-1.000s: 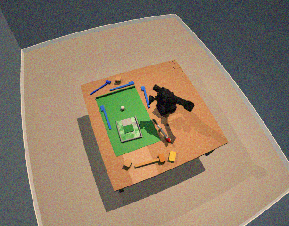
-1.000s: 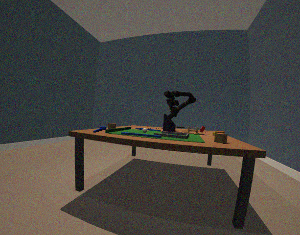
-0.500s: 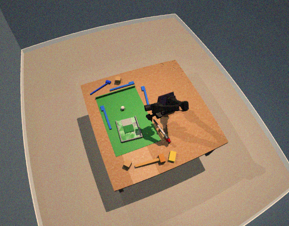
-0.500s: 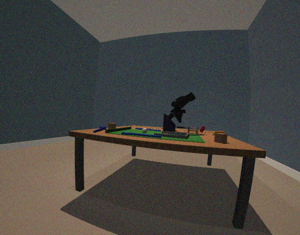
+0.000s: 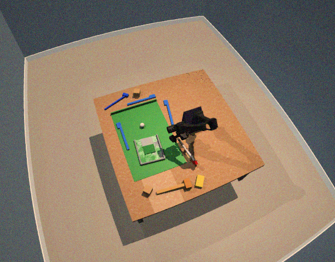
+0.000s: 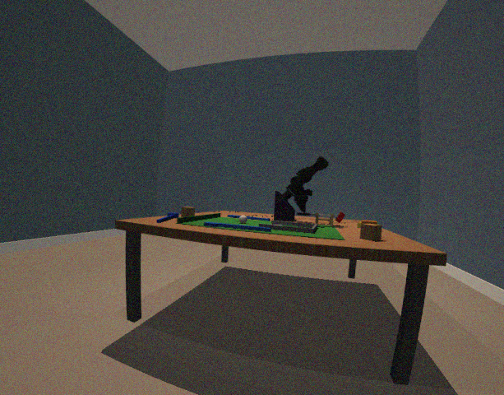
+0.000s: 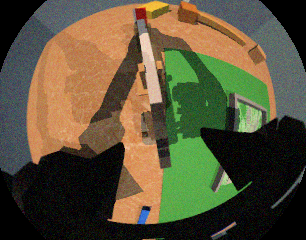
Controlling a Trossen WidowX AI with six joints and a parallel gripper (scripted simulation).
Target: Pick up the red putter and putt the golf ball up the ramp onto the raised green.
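The red putter is 40 mm behind my gripper tip, 110 mm to the left of it and 20 mm below it. The rest, counted from my gripper tip: green mat 270 mm ahead, 150 mm to the right, 70 mm below; then wooden rack 40 mm behind, 130 mm to the left, 40 mm below; then yellow block 60 mm behind, 380 mm to the left, 60 mm below.
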